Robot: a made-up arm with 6 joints. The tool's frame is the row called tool. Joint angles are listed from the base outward.
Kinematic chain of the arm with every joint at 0, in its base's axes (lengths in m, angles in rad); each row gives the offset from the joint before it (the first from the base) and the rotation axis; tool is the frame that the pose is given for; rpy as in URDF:
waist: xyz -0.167 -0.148 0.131 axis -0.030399 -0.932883 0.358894
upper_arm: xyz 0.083 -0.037 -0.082 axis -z
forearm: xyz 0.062 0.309 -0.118 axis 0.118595 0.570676 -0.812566
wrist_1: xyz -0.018 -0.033 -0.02 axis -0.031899 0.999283 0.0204
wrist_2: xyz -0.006 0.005 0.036 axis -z
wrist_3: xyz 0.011 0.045 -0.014 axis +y
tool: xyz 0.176 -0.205 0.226 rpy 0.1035 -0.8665 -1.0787
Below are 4 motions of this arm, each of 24 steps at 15 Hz.
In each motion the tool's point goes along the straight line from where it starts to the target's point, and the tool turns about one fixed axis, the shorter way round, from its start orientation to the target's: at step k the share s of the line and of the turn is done. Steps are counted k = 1, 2, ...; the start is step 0. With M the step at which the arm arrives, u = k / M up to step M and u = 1 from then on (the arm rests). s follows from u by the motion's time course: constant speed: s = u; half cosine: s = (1 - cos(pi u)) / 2; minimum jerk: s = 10 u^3 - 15 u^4 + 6 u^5.
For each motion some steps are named. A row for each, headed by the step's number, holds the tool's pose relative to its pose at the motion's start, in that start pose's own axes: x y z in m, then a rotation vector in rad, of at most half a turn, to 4 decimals.
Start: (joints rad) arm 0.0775 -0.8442 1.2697 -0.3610 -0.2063 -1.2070
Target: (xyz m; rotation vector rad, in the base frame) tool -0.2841 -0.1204 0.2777 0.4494 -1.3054 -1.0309
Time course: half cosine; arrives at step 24
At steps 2, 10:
2: 0.0004 0.0005 -0.0014 0.0000 0.0081 -0.0038
10: 0.0081 0.0099 -0.0314 0.0002 0.1759 -0.0820

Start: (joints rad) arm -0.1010 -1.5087 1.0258 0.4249 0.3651 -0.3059
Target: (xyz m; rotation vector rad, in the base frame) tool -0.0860 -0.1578 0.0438 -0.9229 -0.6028 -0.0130
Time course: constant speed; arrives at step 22
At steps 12, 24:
12: -0.0090 -0.0101 -0.0281 0.0318 -0.0874 0.1080
24: -0.0165 -0.0185 -0.0515 0.0583 -0.1602 0.1979

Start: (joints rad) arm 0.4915 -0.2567 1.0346 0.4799 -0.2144 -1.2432
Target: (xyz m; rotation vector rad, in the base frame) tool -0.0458 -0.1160 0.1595 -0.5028 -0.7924 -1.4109
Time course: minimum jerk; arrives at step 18
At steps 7, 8, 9, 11, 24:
7: -0.0124 0.0031 -0.0240 -0.1502 0.0320 0.0943
8: -0.0164 0.0042 -0.0319 -0.1996 0.0426 0.1253
9: -0.0207 0.0053 -0.0402 -0.2516 0.0536 0.1580
11: -0.0291 0.0074 -0.0564 -0.3531 0.0753 0.2217
24: -0.0414 0.0105 -0.0804 -0.5033 0.1073 0.3159

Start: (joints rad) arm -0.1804 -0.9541 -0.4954 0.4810 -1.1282 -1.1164
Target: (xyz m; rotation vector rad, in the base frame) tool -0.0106 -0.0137 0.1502 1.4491 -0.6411 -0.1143
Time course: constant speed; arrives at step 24
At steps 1, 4, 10, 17, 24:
1: 0.0008 -0.0022 0.0065 -0.0078 -0.0270 -0.0080
4: 0.0030 -0.0088 0.0259 -0.0313 -0.1080 -0.0321
10: 0.0076 -0.0219 0.0648 -0.0783 -0.2700 -0.0804
17: 0.0129 -0.0372 0.1102 -0.1330 -0.4591 -0.1366
24: 0.0183 -0.0526 0.1556 -0.1878 -0.6481 -0.1929

